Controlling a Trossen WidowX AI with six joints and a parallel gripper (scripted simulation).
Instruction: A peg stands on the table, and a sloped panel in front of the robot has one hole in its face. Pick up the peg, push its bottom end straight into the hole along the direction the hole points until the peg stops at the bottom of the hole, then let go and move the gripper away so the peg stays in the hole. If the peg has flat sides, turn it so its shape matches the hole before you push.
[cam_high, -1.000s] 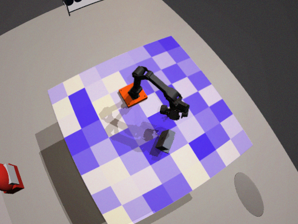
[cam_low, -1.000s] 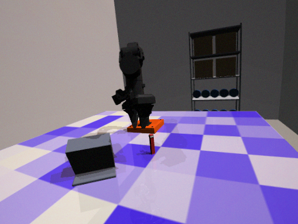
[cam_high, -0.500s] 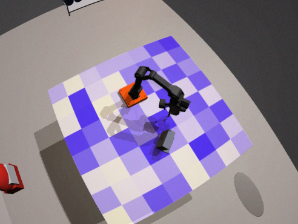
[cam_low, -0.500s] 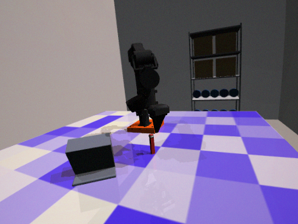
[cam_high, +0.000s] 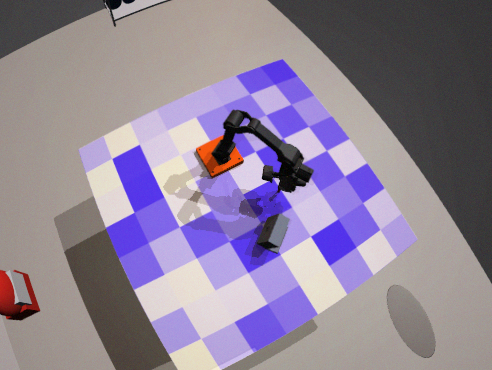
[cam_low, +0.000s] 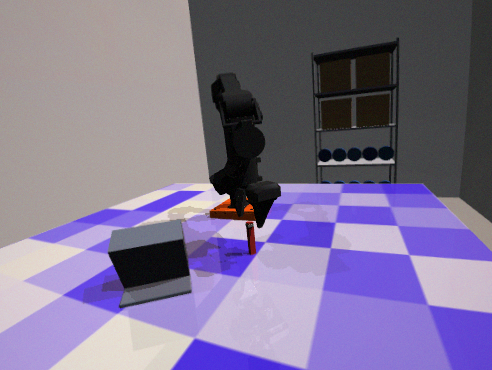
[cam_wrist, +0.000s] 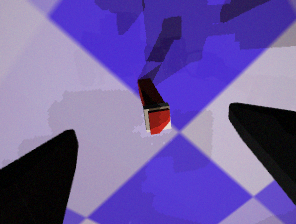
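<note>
My gripper tip is 20 mm above the red peg. Also, from my gripper tip: grey sloped panel 160 mm ahead, 150 mm to the right, 20 mm below.
</note>
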